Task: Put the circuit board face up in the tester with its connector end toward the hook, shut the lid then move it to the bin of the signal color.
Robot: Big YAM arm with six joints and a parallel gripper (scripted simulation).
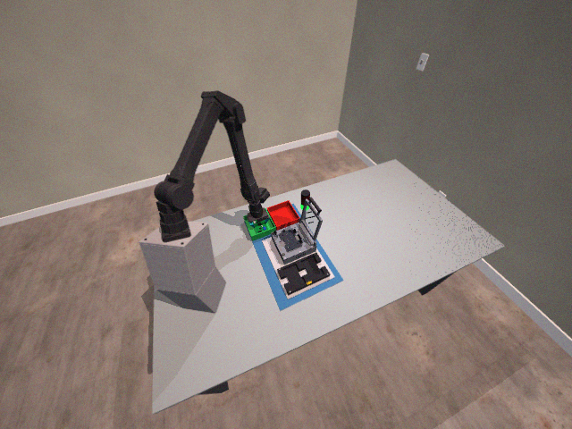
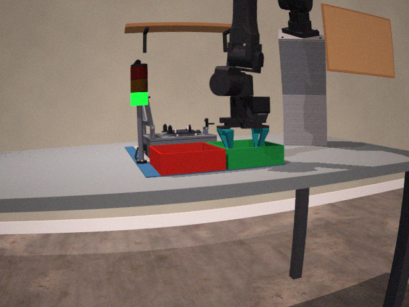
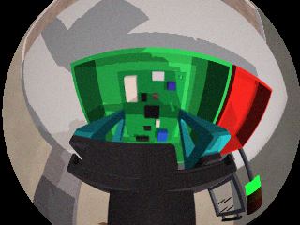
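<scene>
Right now my hand is right at the green bin. Also, from my hand: green circuit board (right at my hand); latch hook (140 mm to the right, 70 mm above, 30 mm ahead); red bin (150 mm ahead, 10 mm to the right).
</scene>
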